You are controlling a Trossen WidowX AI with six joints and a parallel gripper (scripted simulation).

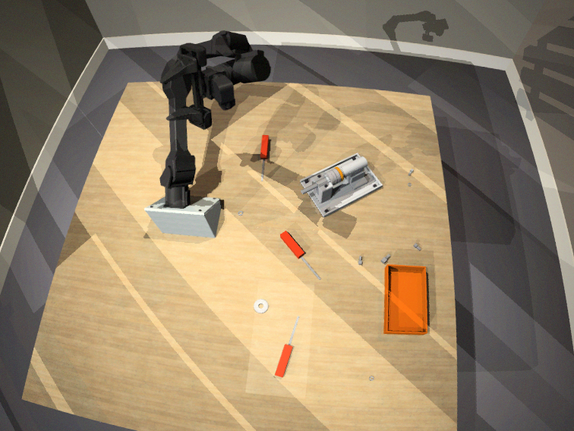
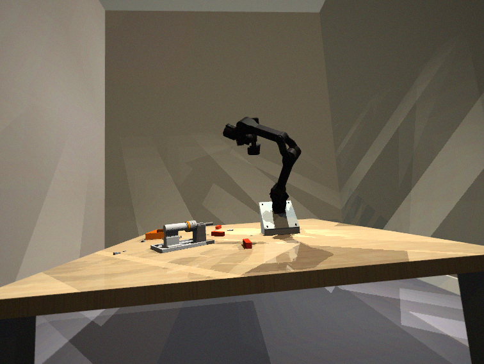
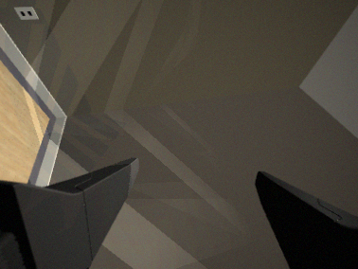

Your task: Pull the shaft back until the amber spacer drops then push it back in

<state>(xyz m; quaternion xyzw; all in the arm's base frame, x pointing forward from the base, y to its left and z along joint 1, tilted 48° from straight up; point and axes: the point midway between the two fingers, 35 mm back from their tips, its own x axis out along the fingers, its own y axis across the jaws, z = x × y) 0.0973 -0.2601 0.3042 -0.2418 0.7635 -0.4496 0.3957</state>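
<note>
The grey shaft is 34 cm ahead of my gripper tip, 11 cm to the left of it and 45 cm below it. Also, from my gripper tip: orange tray: 60 cm ahead, 23 cm to the right, 52 cm below; amber spacer: 39 cm ahead, 14 cm to the left, 45 cm below.
</note>
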